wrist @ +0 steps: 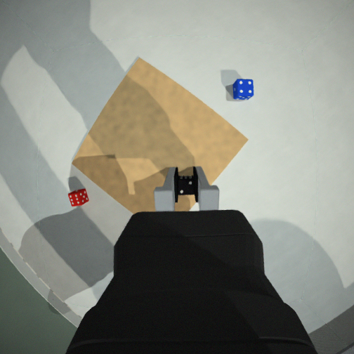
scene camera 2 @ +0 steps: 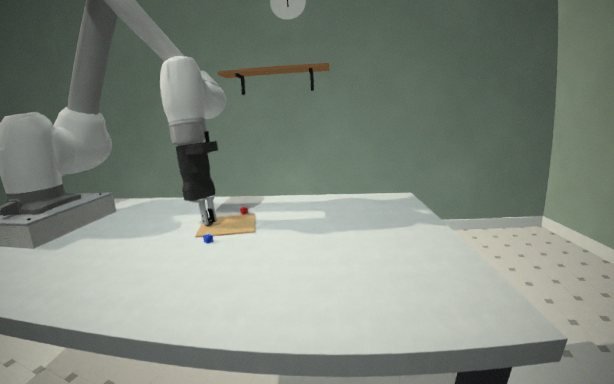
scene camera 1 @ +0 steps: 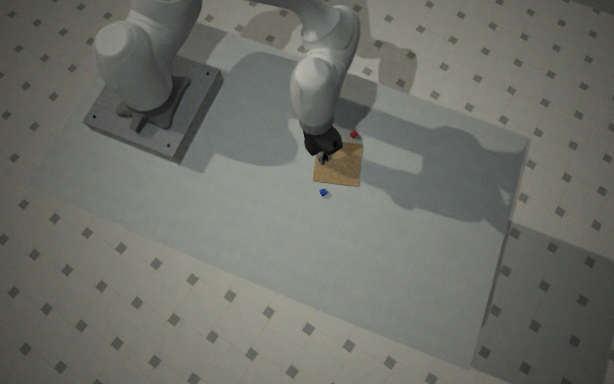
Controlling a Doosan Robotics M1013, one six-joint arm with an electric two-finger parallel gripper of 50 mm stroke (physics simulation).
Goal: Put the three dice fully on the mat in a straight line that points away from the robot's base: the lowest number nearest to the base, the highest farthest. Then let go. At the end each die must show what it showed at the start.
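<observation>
My gripper is shut on a black die with white pips. It is over the base-side part of the tan mat, low above it; the exact gap cannot be told. Two pips show on the black die's face towards the wrist camera. A blue die lies on the table off the mat's near side in scene camera 2, four pips up. A red die lies off the opposite side; its top number is hard to tell.
The robot's base plate stands on the pale table, to the left in both scene views. Arm shadows fall across the mat and table. A wall shelf hangs behind the table.
</observation>
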